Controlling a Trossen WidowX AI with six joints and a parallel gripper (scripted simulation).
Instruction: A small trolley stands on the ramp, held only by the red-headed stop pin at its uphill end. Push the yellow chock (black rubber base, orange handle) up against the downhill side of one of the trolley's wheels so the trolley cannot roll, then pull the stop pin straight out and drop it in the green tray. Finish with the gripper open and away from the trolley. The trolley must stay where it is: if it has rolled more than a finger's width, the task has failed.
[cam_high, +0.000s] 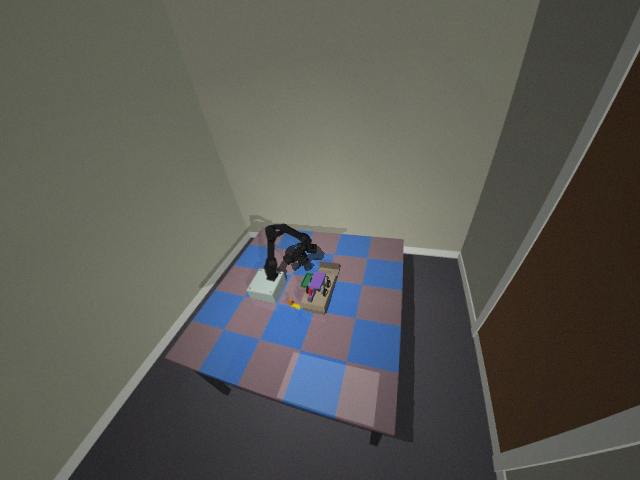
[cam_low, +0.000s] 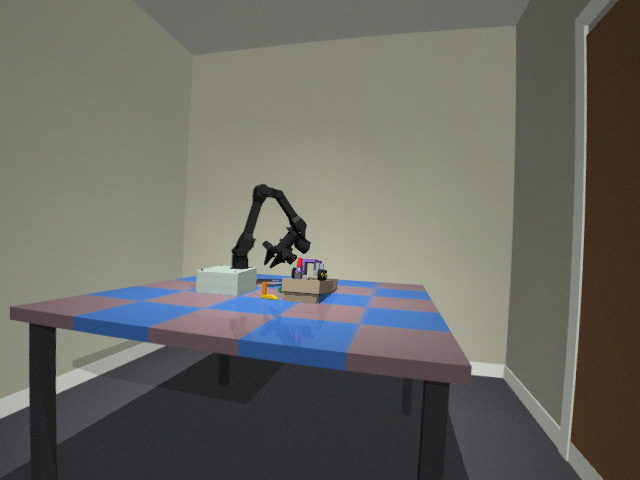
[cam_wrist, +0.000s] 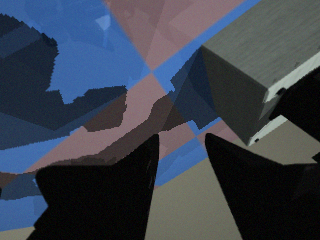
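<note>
Now: the yellow chock 15 cm ahead of my gripper tip, 26 cm to the right of it and 8 cm below it. From my gripper tip the other things lie so: green tray: 14 cm ahead, 4 cm to the right, 11 cm below; then ramp: 27 cm ahead, 12 cm to the right, 6 cm below; then trolley: 27 cm ahead, 13 cm to the right, 1 cm above.
</note>
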